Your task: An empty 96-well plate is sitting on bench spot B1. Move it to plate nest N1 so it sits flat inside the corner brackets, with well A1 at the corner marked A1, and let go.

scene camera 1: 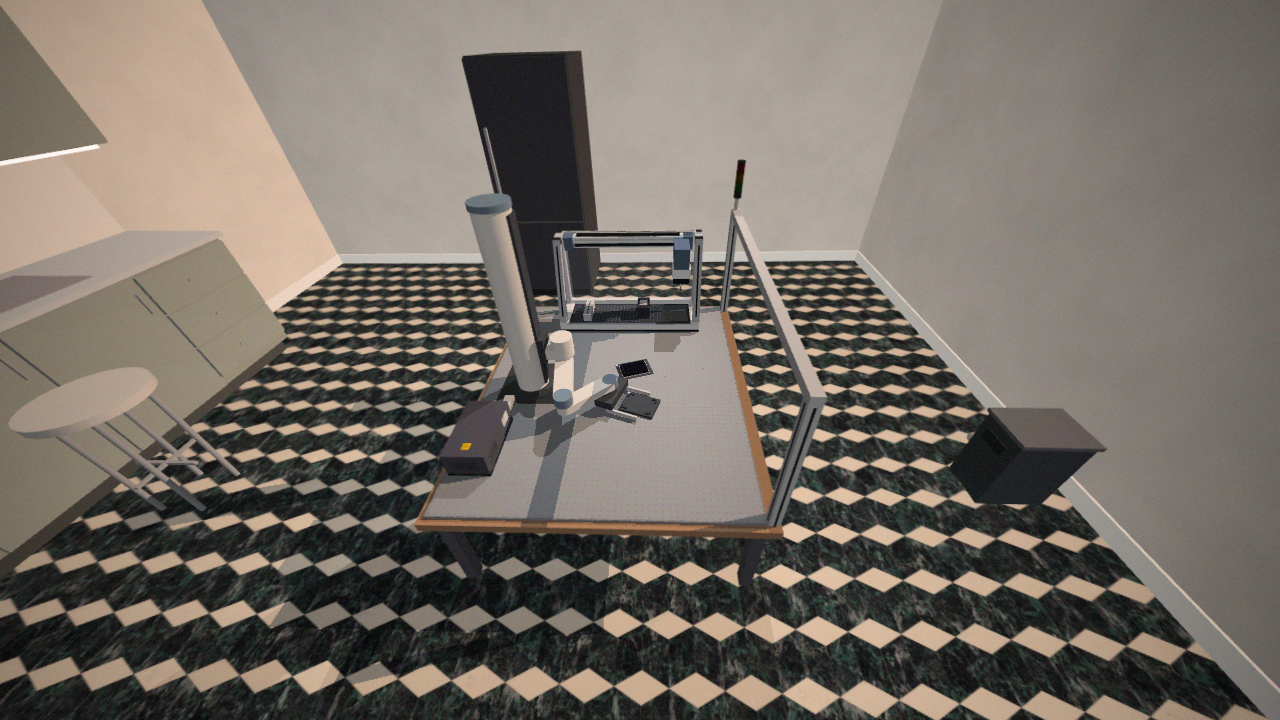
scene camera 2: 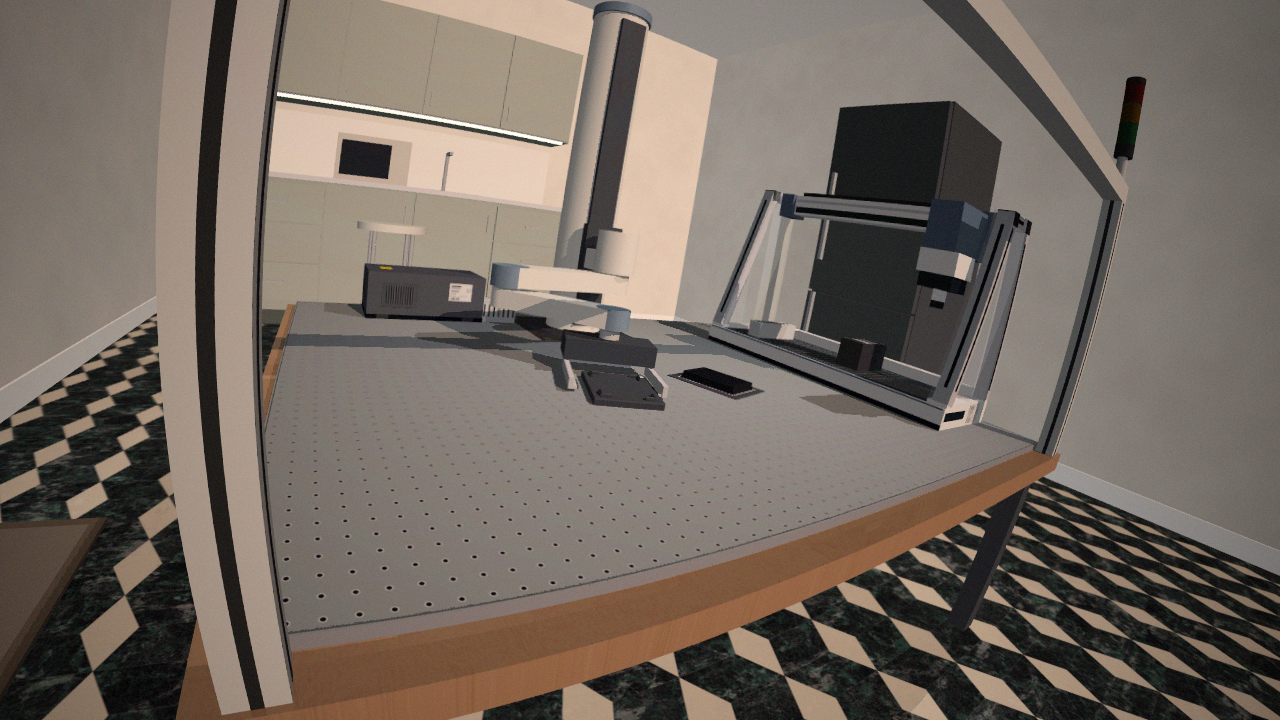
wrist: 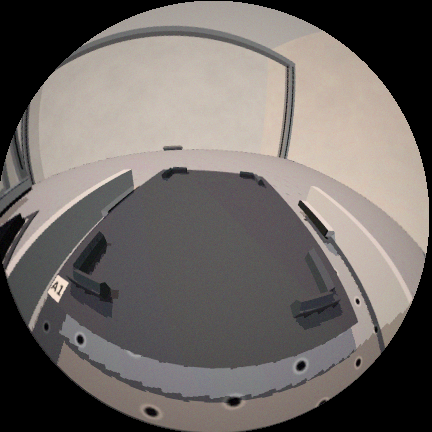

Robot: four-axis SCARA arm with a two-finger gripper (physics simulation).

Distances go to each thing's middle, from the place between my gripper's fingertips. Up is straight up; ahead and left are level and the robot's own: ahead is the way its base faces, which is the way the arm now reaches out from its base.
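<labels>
The plate nest N1 (scene camera 2: 627, 392) is 20 mm to the left of my hand, 20 mm behind it and 10 mm below it. Going by their middles, the plate nest N1 is the nearest to my hand of the things named here. Counted from my hand as well, the frame post (scene camera 1: 807, 412) is 530 mm to the right, 470 mm ahead and 260 mm above. The black 96-well plate (scene camera 2: 706, 376) is 280 mm to the left of my hand, 60 mm behind it and 10 mm below it, while the dark box (scene camera 2: 433, 291) is 670 mm behind my hand, 230 mm to the right of it and 40 mm above it.
</labels>
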